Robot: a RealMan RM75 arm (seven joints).
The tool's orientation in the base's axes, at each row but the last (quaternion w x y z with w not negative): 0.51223, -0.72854, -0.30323, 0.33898; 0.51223, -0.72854, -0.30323, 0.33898; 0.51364, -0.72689, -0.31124, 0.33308; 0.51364, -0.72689, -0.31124, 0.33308; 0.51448, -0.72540, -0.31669, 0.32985; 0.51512, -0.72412, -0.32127, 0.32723; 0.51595, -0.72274, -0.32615, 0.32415; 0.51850, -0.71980, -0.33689, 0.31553
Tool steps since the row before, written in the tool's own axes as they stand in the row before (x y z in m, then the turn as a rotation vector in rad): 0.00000, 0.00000, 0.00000, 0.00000, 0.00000, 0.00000; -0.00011, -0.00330, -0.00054, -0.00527, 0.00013, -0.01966; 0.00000, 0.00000, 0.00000, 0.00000, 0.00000, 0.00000; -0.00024, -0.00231, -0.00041, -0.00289, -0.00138, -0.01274; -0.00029, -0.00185, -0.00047, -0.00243, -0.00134, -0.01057; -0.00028, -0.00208, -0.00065, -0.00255, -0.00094, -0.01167; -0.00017, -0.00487, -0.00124, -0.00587, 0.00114, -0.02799; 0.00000, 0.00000, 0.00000, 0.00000, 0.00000, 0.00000
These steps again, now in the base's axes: 0.00000, 0.00000, 0.00000, 0.00000, 0.00000, 0.00000; 0.00006, 0.00058, 0.00329, 0.01274, -0.01483, 0.00567; 0.00000, 0.00000, 0.00000, 0.00000, 0.00000, 0.00000; -0.00007, 0.00023, 0.00235, 0.00840, -0.00878, 0.00498; -0.00001, 0.00002, 0.00193, 0.00693, -0.00726, 0.00433; 0.00009, -0.00003, 0.00219, 0.00780, -0.00805, 0.00424; 0.00023, 0.00044, 0.00500, 0.01930, -0.01998, 0.00689; 0.00000, 0.00000, 0.00000, 0.00000, 0.00000, 0.00000
